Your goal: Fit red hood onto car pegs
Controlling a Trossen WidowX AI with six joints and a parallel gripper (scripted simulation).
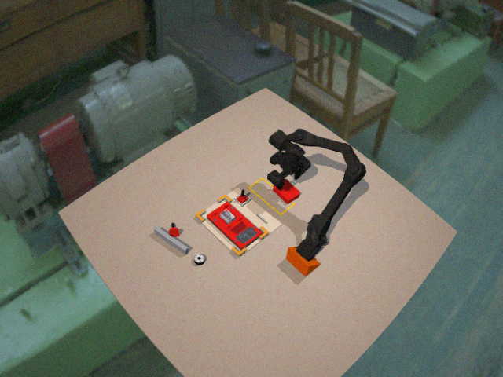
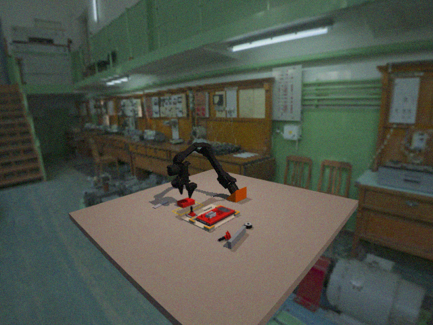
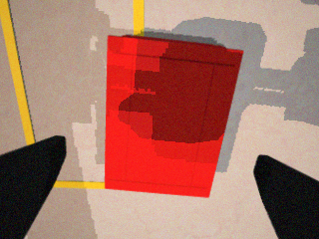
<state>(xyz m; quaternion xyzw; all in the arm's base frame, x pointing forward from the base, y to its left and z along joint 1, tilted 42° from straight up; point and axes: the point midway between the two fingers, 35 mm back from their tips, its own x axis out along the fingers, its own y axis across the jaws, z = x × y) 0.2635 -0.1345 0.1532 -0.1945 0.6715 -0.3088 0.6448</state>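
The red hood is 4 cm below my gripper tip. The rest, counted from my gripper tip: grey engine block 28 cm to the left, 7 cm ahead, 3 cm below; beige jig 25 cm to the left, 4 cm below, 4 cm ahead; small round wheel 48 cm to the left, 5 cm below, 1 cm ahead.
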